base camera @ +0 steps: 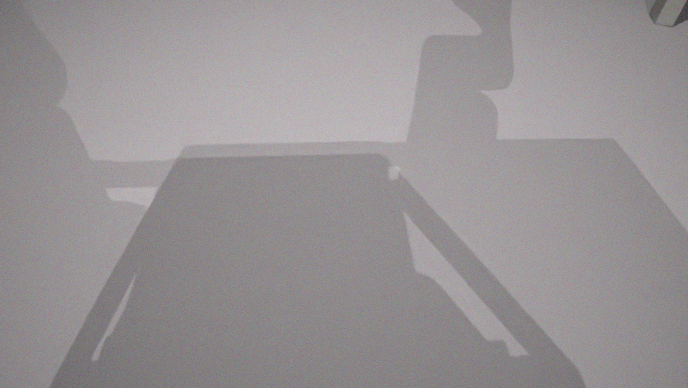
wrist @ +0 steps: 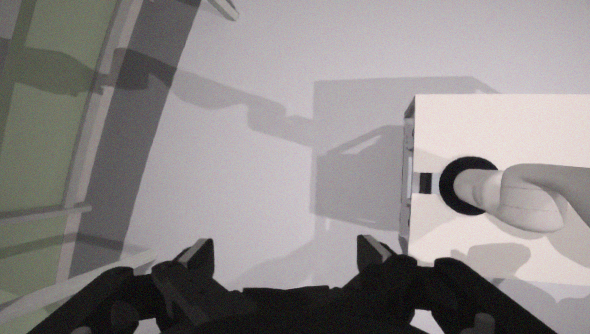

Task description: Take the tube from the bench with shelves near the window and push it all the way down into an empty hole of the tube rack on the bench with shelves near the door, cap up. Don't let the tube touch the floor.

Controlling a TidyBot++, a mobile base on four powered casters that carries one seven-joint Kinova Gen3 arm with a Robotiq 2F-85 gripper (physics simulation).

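Where they show: gripper, between the fingertips: (wrist: pixel 285 253); arm's base, origin of its link: (wrist: pixel 471 185).
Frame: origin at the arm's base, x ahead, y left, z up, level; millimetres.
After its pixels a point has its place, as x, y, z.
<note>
My gripper (wrist: pixel 285 253) @[307, 4, 626] is open, its two dark fingers wide apart at the bottom of the wrist view, with grey floor showing between them and no object there. It points down beside the robot's own base. The tube, the tube rack and the two benches' tops do not show in either view.
The white base (wrist: pixel 505 130) @[-85, -152, -14] with the arm's lower links (wrist: pixel 530 200) @[23, -4, 324] is at the right of the wrist view. A green wall (wrist: pixel 40 165) @[2064, 25, -88] with a pale skirting stands at the left. A pale leg end (base camera: pixel 670 12) @[957, -784, -365] shows at the top right of the base camera view. Shadows cross the floor (base camera: pixel 300 75) @[722, 39, -397].
</note>
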